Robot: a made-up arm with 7 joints. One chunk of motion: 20 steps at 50 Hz.
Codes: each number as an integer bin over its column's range. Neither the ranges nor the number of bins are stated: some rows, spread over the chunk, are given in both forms.
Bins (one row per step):
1: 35 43 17 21 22 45 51
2: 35 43 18 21 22 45 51
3: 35 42 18 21 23 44 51
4: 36 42 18 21 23 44 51
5: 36 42 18 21 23 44 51
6: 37 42 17 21 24 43 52
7: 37 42 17 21 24 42 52
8: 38 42 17 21 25 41 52
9: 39 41 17 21 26 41 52
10: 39 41 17 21 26 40 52
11: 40 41 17 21 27 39 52
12: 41 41 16 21 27 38 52
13: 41 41 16 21 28 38 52
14: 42 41 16 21 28 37 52
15: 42 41 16 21 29 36 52
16: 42 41 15 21 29 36 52
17: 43 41 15 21 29 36 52
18: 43 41 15 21 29 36 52
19: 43 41 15 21 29 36 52
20: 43 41 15 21 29 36 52
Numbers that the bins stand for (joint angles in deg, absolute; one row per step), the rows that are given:
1: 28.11 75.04 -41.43 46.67 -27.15 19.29 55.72
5: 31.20 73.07 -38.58 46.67 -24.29 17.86 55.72
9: 40.46 71.09 -41.43 46.67 -15.72 13.57 58.58
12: 46.64 71.09 -44.29 46.67 -12.86 9.29 58.58
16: 49.73 71.09 -47.15 46.67 -7.14 6.43 58.58
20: 52.82 71.09 -47.15 46.67 -7.14 6.43 58.58
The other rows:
2: 28.11 75.04 -38.58 46.67 -27.15 19.29 55.72
3: 28.11 73.07 -38.58 46.67 -24.29 17.86 55.72
4: 31.20 73.07 -38.58 46.67 -24.29 17.86 55.72
6: 34.28 73.07 -41.43 46.67 -21.43 16.43 58.58
7: 34.28 73.07 -41.43 46.67 -21.43 15.00 58.58
8: 37.37 73.07 -41.43 46.67 -18.57 13.57 58.58
10: 40.46 71.09 -41.43 46.67 -15.72 12.15 58.58
11: 43.55 71.09 -41.43 46.67 -12.86 10.72 58.58
13: 46.64 71.09 -44.29 46.67 -10.00 9.29 58.58
14: 49.73 71.09 -44.29 46.67 -10.00 7.86 58.58
15: 49.73 71.09 -44.29 46.67 -7.14 6.43 58.58
17: 52.82 71.09 -47.15 46.67 -7.14 6.43 58.58
18: 52.82 71.09 -47.15 46.67 -7.14 6.43 58.58
19: 52.82 71.09 -47.15 46.67 -7.14 6.43 58.58

